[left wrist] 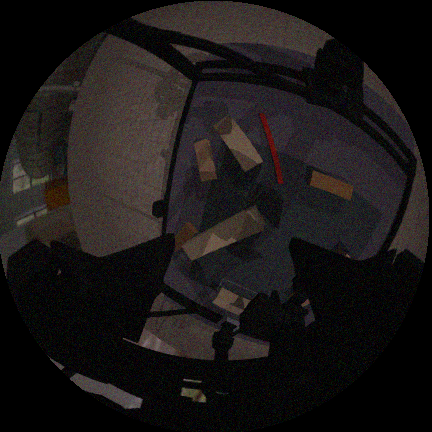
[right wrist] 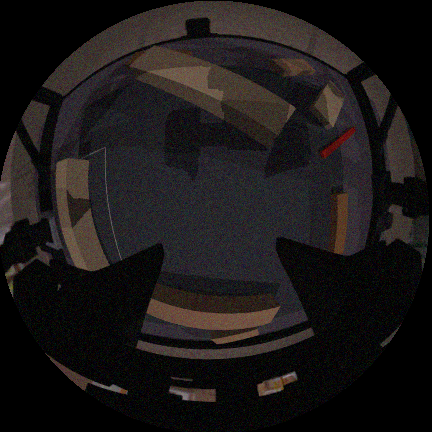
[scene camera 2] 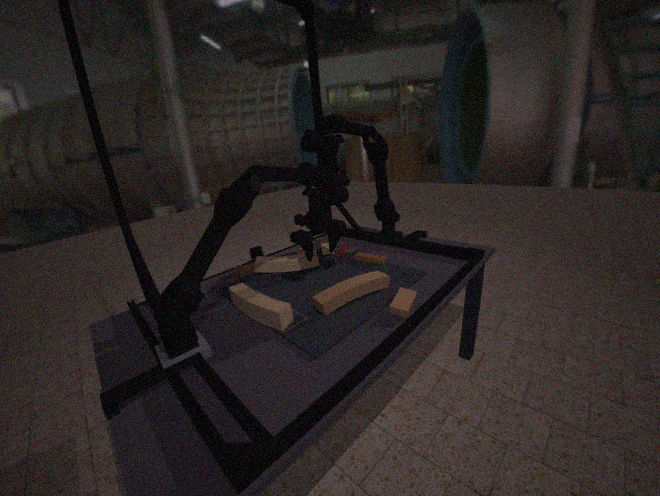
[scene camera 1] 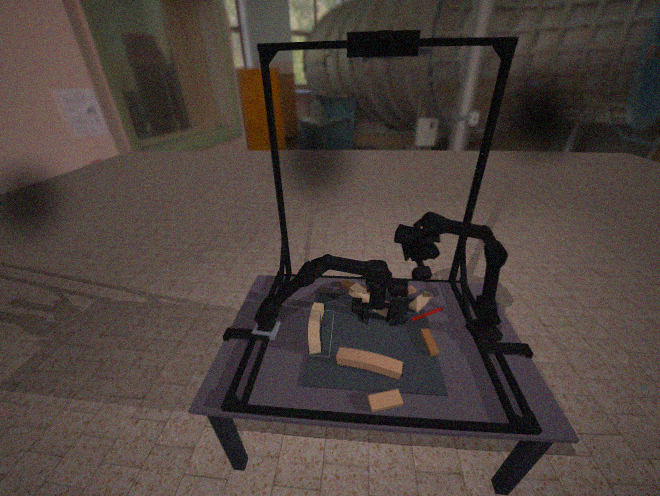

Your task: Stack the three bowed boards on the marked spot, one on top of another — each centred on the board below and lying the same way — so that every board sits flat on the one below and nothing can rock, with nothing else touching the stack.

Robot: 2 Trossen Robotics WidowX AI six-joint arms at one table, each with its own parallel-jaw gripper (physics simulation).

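Where they show: left gripper, fingertip midpoint: [left wrist: 234,242] [scene camera 1: 409,269]; right gripper, fingertip midpoint: [left wrist: 284,277] [right wrist: 220,247] [scene camera 2: 321,256] [scene camera 1: 374,320]; left arm's base at its link origin: [left wrist: 325,84] [right wrist: 387,191] [scene camera 2: 388,233] [scene camera 1: 484,327]; right arm's base at its link origin: [left wrist: 228,325] [right wrist: 46,229] [scene camera 2: 181,346] [scene camera 1: 266,325].
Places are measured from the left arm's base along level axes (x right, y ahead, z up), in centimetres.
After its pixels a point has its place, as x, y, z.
A pale bowed board [scene camera 1: 314,334] {7.8, 69.7, 2.2} [scene camera 2: 261,307] {9.0, 72.1, 2.1} [left wrist: 230,300] {19.9, 65.3, 0.8} [right wrist: 75,220] {15.1, 66.6, 1.1} lies at the mat's left; the thin outline of the marked spot [scene camera 1: 331,333] {11.5, 62.3, -2.8} [right wrist: 106,190] {17.3, 60.6, -3.0} shows along its right side, its left side hidden. A second bowed board [scene camera 1: 369,362] {-8.3, 52.0, 1.9} [scene camera 2: 352,291] {-7.6, 54.5, 0.7} [right wrist: 215,318] {-6.0, 50.1, 1.9} lies across the mat's front. A third [scene camera 2: 282,264] {25.2, 44.0, 0.1} [left wrist: 225,235] {23.3, 39.8, 1.2} [right wrist: 215,92] {21.9, 40.7, 1.2} lies at the back, partly behind my right gripper in scene camera 1. My right gripper [scene camera 1: 379,320] {7.3, 45.5, 5.7} [scene camera 2: 321,254] {7.3, 45.5, 5.7} [right wrist: 220,247] {7.3, 45.5, 5.7} is open over the mat, in front of the third board. My left gripper [scene camera 1: 421,272] {16.4, 29.0, 21.8} [left wrist: 234,242] {16.4, 29.0, 21.8} is open, high at the back right.
A red stick [scene camera 1: 427,314] {13.8, 18.2, -2.5} [left wrist: 271,148] {14.3, 18.6, -2.4} and pale block [left wrist: 240,145] {21.3, 18.5, -1.3} [right wrist: 328,105] {20.6, 19.9, -1.3} lie back right, a small block [left wrist: 205,160] {30.0, 22.1, -1.4} near them. An orange block [scene camera 1: 430,341] {-1.5, 24.7, -1.1} [scene camera 2: 370,258] {-1.6, 26.2, -1.4} lies right, another block [scene camera 1: 385,400] {-20.9, 50.1, -1.5} in front of the mat [scene camera 1: 320,378] {-8.1, 69.8, -3.0}, a brown block [left wrist: 186,235] {36.8, 44.2, -1.7} behind the third board.
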